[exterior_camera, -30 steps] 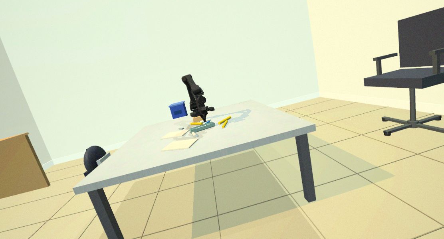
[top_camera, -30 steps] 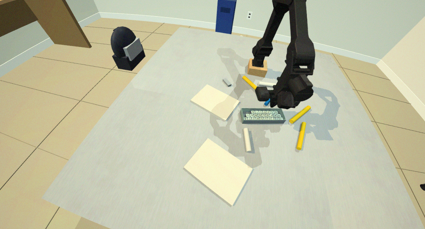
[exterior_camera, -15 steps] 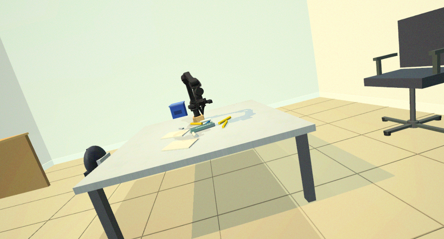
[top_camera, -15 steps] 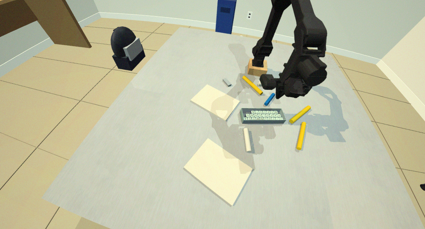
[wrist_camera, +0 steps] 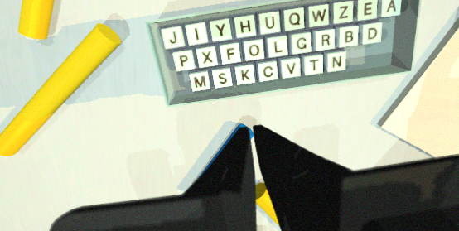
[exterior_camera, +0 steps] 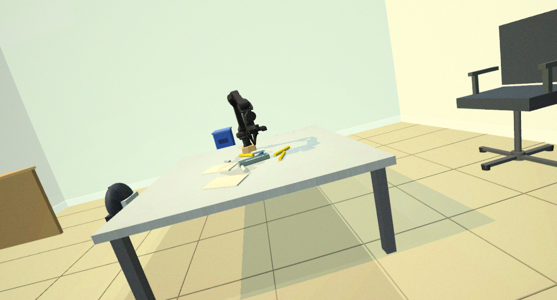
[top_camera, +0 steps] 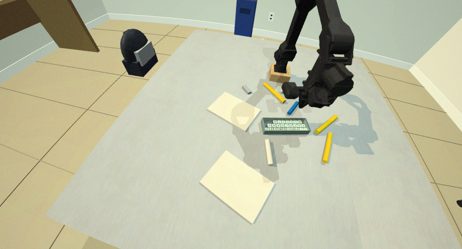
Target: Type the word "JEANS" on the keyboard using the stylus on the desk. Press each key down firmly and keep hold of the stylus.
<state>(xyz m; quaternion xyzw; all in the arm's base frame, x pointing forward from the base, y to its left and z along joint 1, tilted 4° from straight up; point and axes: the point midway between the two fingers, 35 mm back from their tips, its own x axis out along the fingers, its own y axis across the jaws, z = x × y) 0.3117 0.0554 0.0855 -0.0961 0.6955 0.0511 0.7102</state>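
Now: the stylus 11 cm behind my gripper tip, 9 cm below it and 3 cm to the left of it. Also, from my gripper tip: grey block: 21 cm to the right, 15 cm behind, 9 cm below.
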